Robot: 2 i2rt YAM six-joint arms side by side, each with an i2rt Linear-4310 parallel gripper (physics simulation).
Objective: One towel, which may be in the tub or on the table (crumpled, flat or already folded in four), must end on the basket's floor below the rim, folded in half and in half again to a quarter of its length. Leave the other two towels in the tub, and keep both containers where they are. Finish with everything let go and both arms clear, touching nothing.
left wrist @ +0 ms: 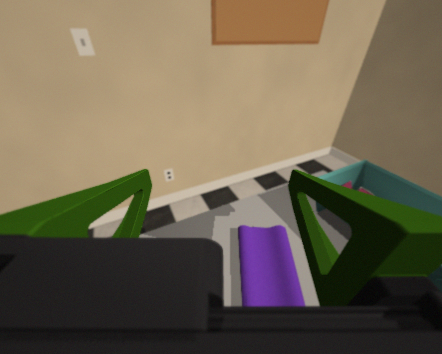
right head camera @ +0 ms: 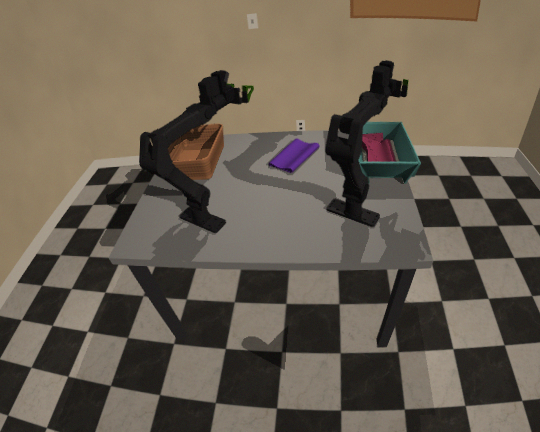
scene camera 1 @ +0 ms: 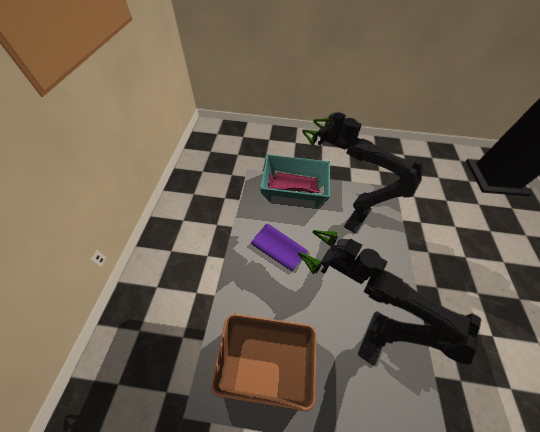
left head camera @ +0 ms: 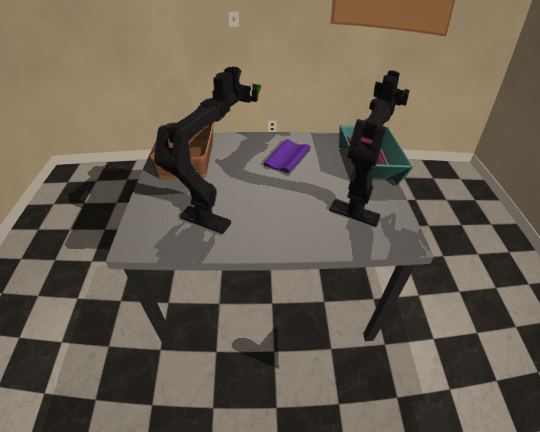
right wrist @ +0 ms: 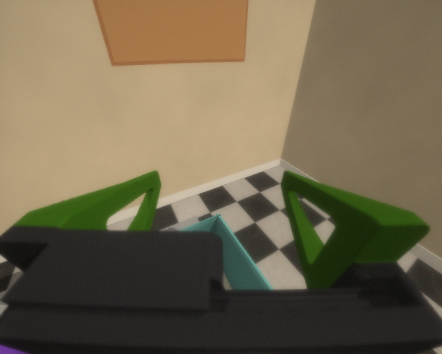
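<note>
A purple towel (left head camera: 287,156) (right head camera: 294,155) (scene camera 1: 279,247) (left wrist: 267,267) lies as a neat folded rectangle on the table, between the two containers. The brown basket (right head camera: 217,150) (scene camera 1: 316,367) stands at the table's left end in the head views; its floor shows bare in scene camera 1. The teal tub (left head camera: 398,145) (right head camera: 409,145) (scene camera 1: 298,165) (right wrist: 239,255) stands at the right end and holds a crimson towel (right head camera: 378,148) (scene camera 1: 295,182) with a whitish one partly under it. My left gripper (scene camera 1: 317,249) (left wrist: 220,177) is open and empty, high above the table. My right gripper (scene camera 1: 314,129) (right wrist: 220,177) is open and empty, raised near the tub.
The grey table (left head camera: 270,225) (right head camera: 280,225) carries both arm bases near its front. The left arm reaches up past the basket in the left head camera, and the right arm partly hides the tub. A wall stands behind the table's back edge.
</note>
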